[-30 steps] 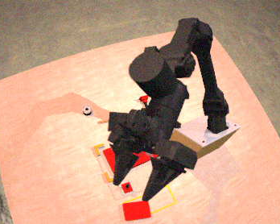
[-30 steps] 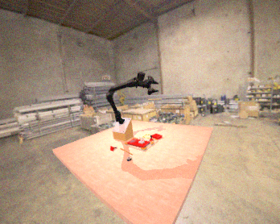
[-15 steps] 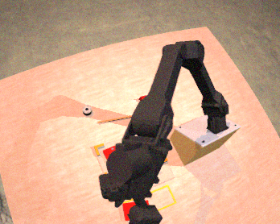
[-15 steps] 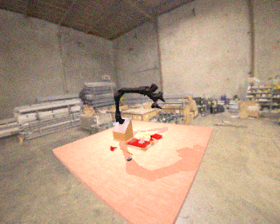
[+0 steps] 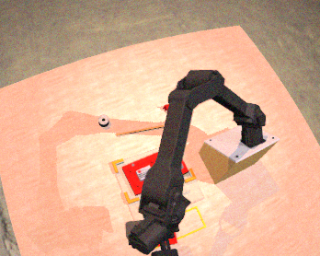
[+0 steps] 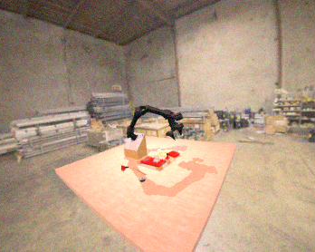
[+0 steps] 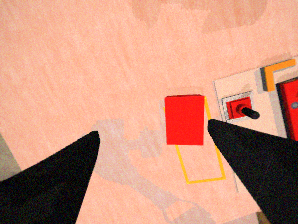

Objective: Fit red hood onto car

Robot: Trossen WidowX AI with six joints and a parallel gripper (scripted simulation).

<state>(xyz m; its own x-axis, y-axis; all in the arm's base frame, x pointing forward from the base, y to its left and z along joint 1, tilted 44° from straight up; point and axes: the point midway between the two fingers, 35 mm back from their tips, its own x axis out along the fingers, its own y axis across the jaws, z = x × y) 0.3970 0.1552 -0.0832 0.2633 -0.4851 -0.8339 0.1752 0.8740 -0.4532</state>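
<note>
The red hood lies 50 mm behind my gripper tip, 20 mm to the right of it and 160 mm below it. The rest, counted from my gripper tip: white wheel (480 mm to the right, 160 mm below); then thin wooden rod (120 mm behind, 410 mm to the right, 170 mm below).
</note>
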